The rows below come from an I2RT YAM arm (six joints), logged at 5 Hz.
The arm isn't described. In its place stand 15 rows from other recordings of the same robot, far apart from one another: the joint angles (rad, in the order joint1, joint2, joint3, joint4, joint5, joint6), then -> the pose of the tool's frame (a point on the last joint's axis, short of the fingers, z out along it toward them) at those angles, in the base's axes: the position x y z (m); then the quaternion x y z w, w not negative.
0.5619 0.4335 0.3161 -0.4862 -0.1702 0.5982 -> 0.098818, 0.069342, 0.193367, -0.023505, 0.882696, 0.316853, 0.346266
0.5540 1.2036 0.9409 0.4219 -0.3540 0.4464 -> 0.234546, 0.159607, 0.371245, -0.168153, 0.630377, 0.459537, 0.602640
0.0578 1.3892 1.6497 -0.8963 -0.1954 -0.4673 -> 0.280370, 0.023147, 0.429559, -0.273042, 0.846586, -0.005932, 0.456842
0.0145 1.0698 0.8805 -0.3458 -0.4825 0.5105 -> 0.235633, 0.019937, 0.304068, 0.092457, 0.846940, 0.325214, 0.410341
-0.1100 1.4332 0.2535 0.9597 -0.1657 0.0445 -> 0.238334, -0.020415, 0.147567, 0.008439, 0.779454, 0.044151, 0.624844
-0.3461 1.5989 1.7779 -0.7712 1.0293 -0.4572 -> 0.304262, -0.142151, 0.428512, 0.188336, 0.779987, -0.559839, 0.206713
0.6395 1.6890 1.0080 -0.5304 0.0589 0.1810 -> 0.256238, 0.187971, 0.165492, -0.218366, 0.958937, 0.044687, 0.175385
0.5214 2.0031 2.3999 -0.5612 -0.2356 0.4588 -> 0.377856, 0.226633, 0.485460, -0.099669, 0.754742, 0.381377, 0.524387
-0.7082 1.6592 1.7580 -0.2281 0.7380 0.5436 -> 0.273569, -0.265821, 0.447407, 0.603422, 0.428460, -0.320669, 0.591165
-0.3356 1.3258 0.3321 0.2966 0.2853 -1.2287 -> 0.207115, -0.082852, 0.127593, -0.333075, 0.834915, -0.386547, 0.206298
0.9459 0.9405 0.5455 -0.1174 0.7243 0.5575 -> 0.136928, 0.149507, 0.238525, 0.019717, 0.826564, 0.098973, 0.553721
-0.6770 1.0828 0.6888 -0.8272 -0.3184 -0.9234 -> 0.149162, -0.105585, 0.206748, -0.146846, 0.961551, -0.014459, 0.231617
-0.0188 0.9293 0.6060 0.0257 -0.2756 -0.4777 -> 0.217033, 0.005609, 0.272331, -0.260675, 0.757053, -0.037608, 0.597917
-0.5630 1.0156 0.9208 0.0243 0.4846 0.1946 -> 0.190436, -0.139802, 0.366955, 0.414622, 0.599378, -0.293786, 0.618485
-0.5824 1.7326 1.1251 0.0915 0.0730 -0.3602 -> 0.326942, -0.218434, 0.229438, 0.113995, 0.856184, -0.256458, 0.433802
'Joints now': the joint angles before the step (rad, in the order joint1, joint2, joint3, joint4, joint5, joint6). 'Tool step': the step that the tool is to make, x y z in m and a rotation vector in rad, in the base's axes. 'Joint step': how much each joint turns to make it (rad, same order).
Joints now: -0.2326, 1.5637, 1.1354, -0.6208, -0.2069, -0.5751
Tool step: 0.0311, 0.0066, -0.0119, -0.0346, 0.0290, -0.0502
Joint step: 0.0472, 0.1215, 0.0842, 0.0269, 0.0828, 0.0659
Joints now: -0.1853, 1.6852, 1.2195, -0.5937, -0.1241, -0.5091
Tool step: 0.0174, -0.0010, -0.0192, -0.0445, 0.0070, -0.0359
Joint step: 0.0121, 0.0811, 0.0160, 0.0680, 0.0628, 0.0198
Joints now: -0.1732, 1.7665, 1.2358, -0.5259, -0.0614, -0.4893
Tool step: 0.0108, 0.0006, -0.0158, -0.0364, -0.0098, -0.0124
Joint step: 0.0104, 0.0525, -0.0042, 0.0725, 0.0410, 0.0027
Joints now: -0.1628, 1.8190, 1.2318, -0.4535, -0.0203, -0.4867
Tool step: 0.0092, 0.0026, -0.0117, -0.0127, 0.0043, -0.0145
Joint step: 0.0128, 0.0473, 0.0124, 0.0328, 0.0252, 0.0169
